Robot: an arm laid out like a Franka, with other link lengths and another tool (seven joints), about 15 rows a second.
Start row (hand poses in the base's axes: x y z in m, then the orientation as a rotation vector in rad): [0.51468, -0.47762, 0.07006, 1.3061, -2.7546, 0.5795]
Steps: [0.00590, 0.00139, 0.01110, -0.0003, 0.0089, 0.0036]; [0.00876, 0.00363, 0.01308, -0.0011, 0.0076, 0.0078]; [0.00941, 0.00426, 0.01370, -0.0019, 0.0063, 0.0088]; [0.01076, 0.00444, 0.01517, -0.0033, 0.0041, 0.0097]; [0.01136, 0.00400, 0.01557, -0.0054, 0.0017, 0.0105]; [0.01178, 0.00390, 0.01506, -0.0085, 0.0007, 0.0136]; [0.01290, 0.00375, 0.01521, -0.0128, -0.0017, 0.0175]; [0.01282, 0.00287, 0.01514, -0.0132, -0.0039, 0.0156]
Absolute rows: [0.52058, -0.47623, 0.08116, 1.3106, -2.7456, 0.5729]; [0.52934, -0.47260, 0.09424, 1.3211, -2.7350, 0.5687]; [0.53875, -0.46834, 0.10794, 1.3329, -2.7243, 0.5666]; [0.54951, -0.46390, 0.12311, 1.3457, -2.7139, 0.5682]; [0.56087, -0.45990, 0.13868, 1.3594, -2.7036, 0.5745]; [0.57265, -0.45600, 0.15374, 1.3768, -2.6903, 0.5858]; [0.58555, -0.45225, 0.16895, 1.3987, -2.6737, 0.6048]; [0.59837, -0.44938, 0.18409, 1.4178, -2.6592, 0.6260]
